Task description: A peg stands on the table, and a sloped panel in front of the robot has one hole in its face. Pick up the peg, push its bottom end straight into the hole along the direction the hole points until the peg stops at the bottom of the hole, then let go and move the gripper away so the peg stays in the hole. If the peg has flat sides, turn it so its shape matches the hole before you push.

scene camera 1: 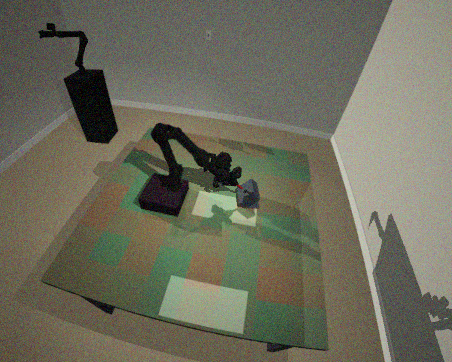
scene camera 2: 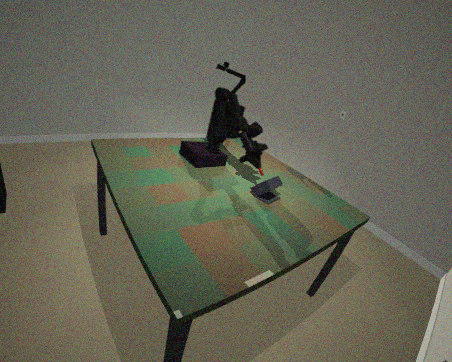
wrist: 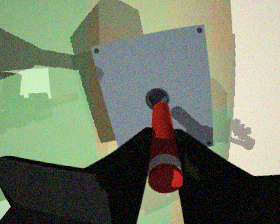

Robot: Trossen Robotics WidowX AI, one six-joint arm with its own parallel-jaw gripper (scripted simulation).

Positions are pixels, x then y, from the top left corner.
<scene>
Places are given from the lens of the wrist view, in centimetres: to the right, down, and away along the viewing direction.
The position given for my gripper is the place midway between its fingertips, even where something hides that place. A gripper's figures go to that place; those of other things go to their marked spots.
my gripper (wrist: 162, 135): 1, 1, 10
round red peg (wrist: 165, 175): 1, 2, 6
grey-blue sloped panel (wrist: 176, 60): 4, -5, 15
The marked spots on the round red peg and the grey-blue sloped panel are 12 cm apart.
</scene>
